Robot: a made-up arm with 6 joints. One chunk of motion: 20 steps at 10 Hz.
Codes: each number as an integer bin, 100 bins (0 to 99) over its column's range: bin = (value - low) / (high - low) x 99, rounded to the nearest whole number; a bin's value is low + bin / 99 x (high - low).
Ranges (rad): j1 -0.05..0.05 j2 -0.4..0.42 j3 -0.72..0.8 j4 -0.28..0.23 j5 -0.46..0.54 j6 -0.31..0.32
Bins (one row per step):
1: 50 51 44 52 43 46
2: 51 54 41 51 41 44
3: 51 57 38 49 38 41
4: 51 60 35 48 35 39
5: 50 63 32 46 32 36
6: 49 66 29 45 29 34
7: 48 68 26 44 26 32
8: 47 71 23 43 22 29
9: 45 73 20 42 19 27
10: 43 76 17 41 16 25
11: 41 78 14 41 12 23
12: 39 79 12 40 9 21
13: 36 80 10 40 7 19
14: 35 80 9 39 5 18
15: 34 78 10 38 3 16
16: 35 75 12 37 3 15
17: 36 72 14 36 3 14
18: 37 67 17 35 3 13
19: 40 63 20 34 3 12
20: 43 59 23 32 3 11
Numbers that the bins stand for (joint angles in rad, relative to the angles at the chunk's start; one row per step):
1: 0.0005 0.0224 -0.0444 -0.0121 -0.0257 -0.0173
2: 0.0015 0.0473 -0.0905 -0.0173 -0.0459 -0.0300
3: 0.0015 0.0721 -0.1366 -0.0276 -0.0762 -0.0491
4: 0.0015 0.0970 -0.1826 -0.0327 -0.1065 -0.0618
5: 0.0005 0.1218 -0.2287 -0.0430 -0.1368 -0.0809
6: -0.0005 0.1467 -0.2747 -0.0482 -0.1671 -0.0936
7: -0.0015 0.1632 -0.3208 -0.0533 -0.1974 -0.1064
8: -0.0025 0.1881 -0.3669 -0.0585 -0.2378 -0.1255
9: -0.0045 0.2046 -0.4129 -0.0636 -0.2681 -0.1382
10: -0.0066 0.2295 -0.4590 -0.0688 -0.2984 -0.1509
11: -0.0086 0.2461 -0.5051 -0.0688 -0.3388 -0.1636
12: -0.0106 0.2543 -0.5358 -0.0739 -0.3691 -0.1764
13: -0.0136 0.2626 -0.5665 -0.0739 -0.3893 -0.1891
14: -0.0146 0.2626 -0.5818 -0.0791 -0.4095 -0.1955
15: -0.0157 0.2461 -0.5665 -0.0842 -0.4297 -0.2082
16: -0.0146 0.2212 -0.5358 -0.0894 -0.4297 -0.2145
17: -0.0136 0.1964 -0.5051 -0.0945 -0.4297 -0.2209
18: -0.0126 0.1549 -0.4590 -0.0997 -0.4297 -0.2273
19: -0.0096 0.1218 -0.4129 -0.1048 -0.4297 -0.2336
20: -0.0066 0.0887 -0.3669 -0.1152 -0.4297 -0.2400

